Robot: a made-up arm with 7 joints.
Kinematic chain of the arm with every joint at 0, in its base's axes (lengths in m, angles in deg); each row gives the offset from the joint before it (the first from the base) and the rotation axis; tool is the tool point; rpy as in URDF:
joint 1: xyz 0 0 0.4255 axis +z
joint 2: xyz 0 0 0 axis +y
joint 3: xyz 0 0 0.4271 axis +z
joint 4: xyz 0.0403 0 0 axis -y
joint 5: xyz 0.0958 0 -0.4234 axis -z
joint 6: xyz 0 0 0 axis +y
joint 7: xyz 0.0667 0 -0.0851 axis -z
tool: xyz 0 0 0 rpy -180 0 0
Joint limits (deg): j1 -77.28..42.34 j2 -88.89..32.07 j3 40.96..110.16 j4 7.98..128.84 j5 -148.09..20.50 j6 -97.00..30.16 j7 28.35..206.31
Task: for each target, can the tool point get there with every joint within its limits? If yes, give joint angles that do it. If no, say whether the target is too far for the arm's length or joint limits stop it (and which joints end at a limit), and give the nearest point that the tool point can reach.
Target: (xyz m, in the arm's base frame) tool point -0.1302 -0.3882 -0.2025
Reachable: no: joint limits stop it (at a limit: joint 1, joint 2, joint 3, joint 4, joint 5) | nearest point 0.1870 -0.1143 0.2632 | short by 0.626 m
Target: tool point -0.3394 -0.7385 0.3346
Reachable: no: joint limits stop it (at a limit: joint 1, joint 3, joint 4, joint 6) | nearest point -0.6939 -0.3848 0.3317 | short by 0.501 m
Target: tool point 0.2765 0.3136 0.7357
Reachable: yes | joints -56.44 -48.45 67.41 43.28 -4.33 -80.20 68.05
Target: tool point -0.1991 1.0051 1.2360
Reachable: no: too far | nearest point -0.1426 0.7198 1.0060 | short by 0.371 m
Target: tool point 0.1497 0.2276 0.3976
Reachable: yes | joints -33.30 14.95 75.92 20.24 -124.81 -3.63 180.37
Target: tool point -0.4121 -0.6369 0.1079
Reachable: no: joint limits stop it (at a limit: joint 1, joint 2, joint 3, joint 4) | nearest point -0.6934 -0.3704 0.2880 | short by 0.427 m
